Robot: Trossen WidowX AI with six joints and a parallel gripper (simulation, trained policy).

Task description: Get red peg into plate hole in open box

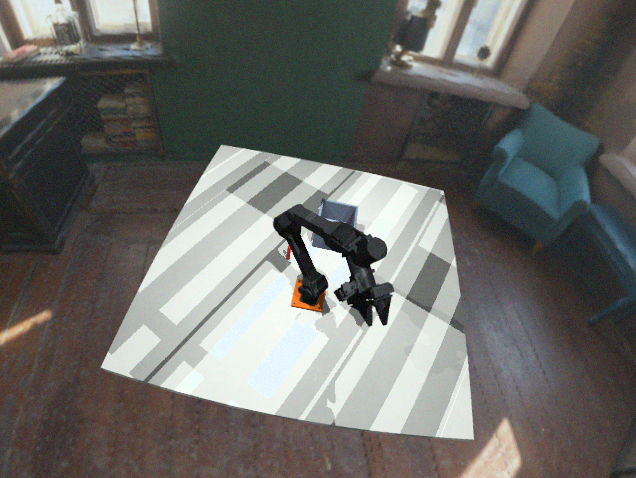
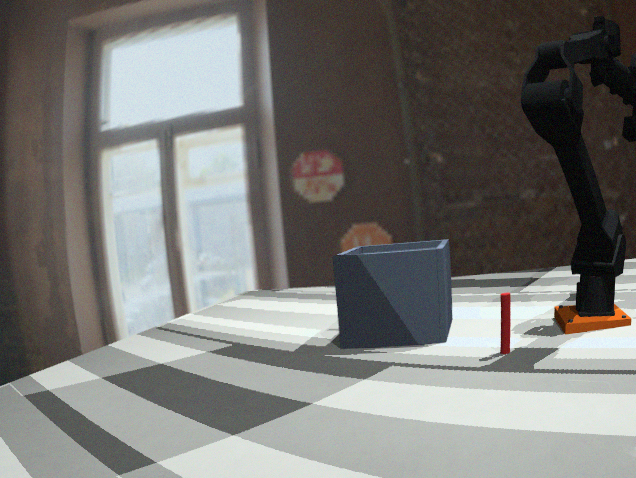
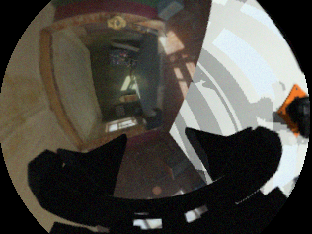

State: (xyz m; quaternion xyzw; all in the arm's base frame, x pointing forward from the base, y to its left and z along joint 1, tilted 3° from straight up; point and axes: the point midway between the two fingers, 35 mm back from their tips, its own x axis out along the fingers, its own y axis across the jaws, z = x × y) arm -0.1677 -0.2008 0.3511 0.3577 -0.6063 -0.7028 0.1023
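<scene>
Now: the red peg 360 mm ahead of my gripper tip, 360 mm to the left of it and 300 mm below it. Also, from my gripper tip: plate 550 mm ahead, 220 mm to the left, 300 mm below.
</scene>
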